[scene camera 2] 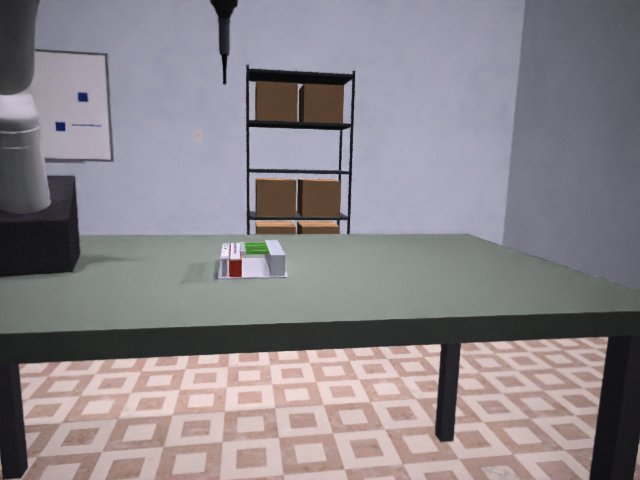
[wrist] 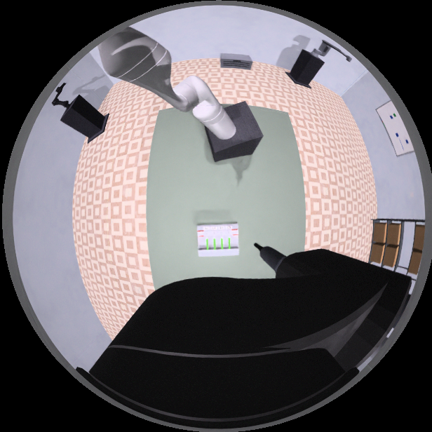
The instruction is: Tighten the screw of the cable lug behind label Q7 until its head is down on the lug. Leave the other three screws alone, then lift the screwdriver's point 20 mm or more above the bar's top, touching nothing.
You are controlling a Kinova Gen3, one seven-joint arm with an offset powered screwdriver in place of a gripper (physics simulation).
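Places are measured from the arm's base along level axes (x left, y ahead, z down), in centimetres.
Pixels of known places: hand at its tool point: (scene camera 2: 224,84); arm's base at its link origin: (scene camera 2: 25,203).
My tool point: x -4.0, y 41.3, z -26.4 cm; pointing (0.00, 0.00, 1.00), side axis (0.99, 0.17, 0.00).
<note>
Ahead of a thing's pixels: the offset from my tool point to its top centre. "pt": to the spot under its first point. Level surfaces: height alone.
My screwdriver (scene camera 2: 224,77) (wrist: 257,246) points down and hangs high above the table, touching nothing. In the wrist view its tip shows to the right of the terminal assembly. The assembly has a pale base plate @(dx -7.6, dy +4.5, dz +40.1 cm) (scene camera 2: 254,268), a light grey block @(pt dx -17.1, dy +8.1, dz +36.3 cm) (scene camera 2: 277,258) (wrist: 218,252) at one end, and a white and red part @(pt dx -15.8, dy -0.4, dz +38.0 cm) (scene camera 2: 235,267) at the other. Several green cables @(pt dx -9.6, dy +5.2, dz +35.5 cm) (scene camera 2: 256,248) (wrist: 222,244) run between them. The labels are too small to read, so Q7 cannot be picked out. The lugs, screw heads and their heights cannot be made out.
The assembly stands on the green-grey table @(dz +40.4 cm) (scene camera 2: 392,279) (wrist: 175,185). The arm's black base block (scene camera 2: 38,240) (wrist: 242,132) stands on the table beyond the assembly in the wrist view. A shelf rack (scene camera 2: 301,124) with brown boxes (scene camera 2: 276,101) stands behind the table.
</note>
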